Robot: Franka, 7 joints.
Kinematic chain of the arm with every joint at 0, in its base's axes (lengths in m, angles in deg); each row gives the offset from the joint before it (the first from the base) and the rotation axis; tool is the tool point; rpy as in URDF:
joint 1: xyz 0 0 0.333 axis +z
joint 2: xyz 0 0 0 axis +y
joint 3: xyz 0 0 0.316 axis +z
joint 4: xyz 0.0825 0 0 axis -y
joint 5: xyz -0.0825 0 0.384 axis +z
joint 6: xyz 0 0 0 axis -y
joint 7: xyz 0.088 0 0 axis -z
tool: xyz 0 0 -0.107 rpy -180 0 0
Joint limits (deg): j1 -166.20..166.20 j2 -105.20..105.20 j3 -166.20..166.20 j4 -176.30..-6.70 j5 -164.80..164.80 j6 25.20..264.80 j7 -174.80..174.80
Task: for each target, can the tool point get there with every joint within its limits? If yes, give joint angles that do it. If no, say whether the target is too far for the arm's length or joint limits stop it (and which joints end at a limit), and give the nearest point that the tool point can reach.
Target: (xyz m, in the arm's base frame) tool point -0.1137 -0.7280 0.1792
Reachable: yes | joints -128.32 68.56 50.21 -64.85 137.93 179.57 37.30
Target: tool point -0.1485 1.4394 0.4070
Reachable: no: too far | nearest point -0.0879 0.8522 0.3768 | short by 0.591 m
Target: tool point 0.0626 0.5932 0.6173
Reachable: yes | joints 24.26 46.35 91.36 -71.70 -6.42 74.99 -103.79
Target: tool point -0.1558 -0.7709 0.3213
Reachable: yes | joints -88.84 83.38 -95.21 -28.85 -61.33 212.01 98.68
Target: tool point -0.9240 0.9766 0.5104
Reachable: no: too far | nearest point -0.5845 0.6178 0.4452 | short by 0.498 m
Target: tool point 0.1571 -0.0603 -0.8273
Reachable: no: too far | nearest point 0.2077 -0.0797 -0.3573 | short by 0.473 m
